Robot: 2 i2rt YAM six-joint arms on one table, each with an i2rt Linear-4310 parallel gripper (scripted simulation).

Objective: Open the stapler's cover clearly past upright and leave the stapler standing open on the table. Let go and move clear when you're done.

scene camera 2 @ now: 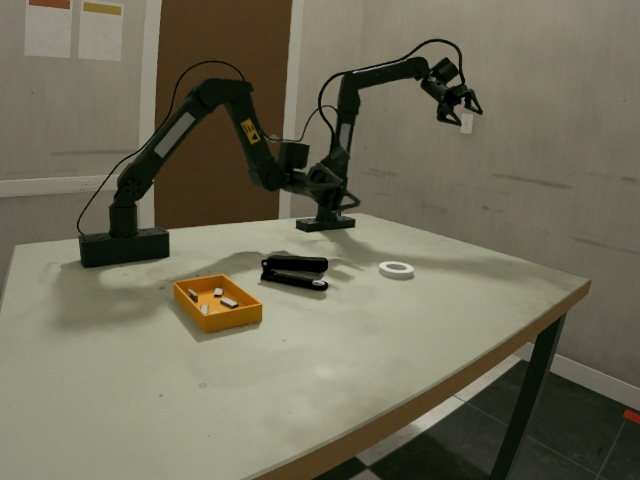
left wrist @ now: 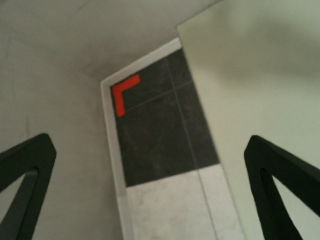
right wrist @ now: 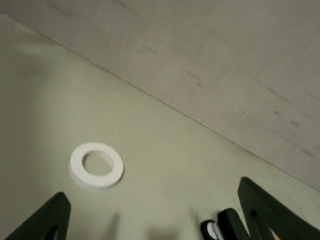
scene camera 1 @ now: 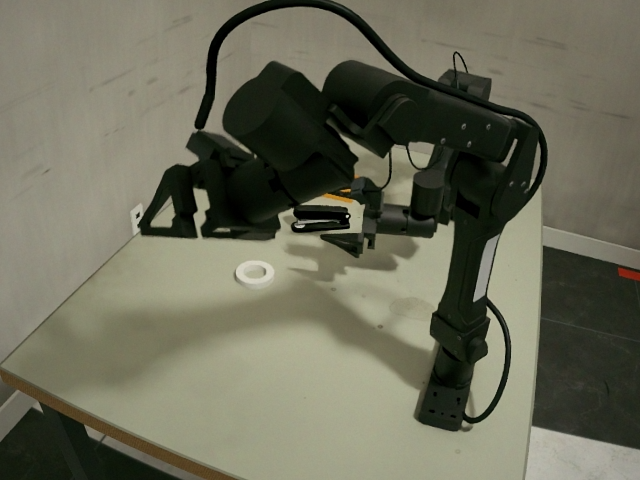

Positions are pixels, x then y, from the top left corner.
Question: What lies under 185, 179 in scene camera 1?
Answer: My left gripper.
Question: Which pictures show my right gripper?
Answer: Scene camera 2, the right wrist view and scene camera 1 only.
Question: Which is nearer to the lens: the white tape ring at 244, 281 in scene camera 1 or the stapler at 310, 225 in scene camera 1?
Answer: The white tape ring.
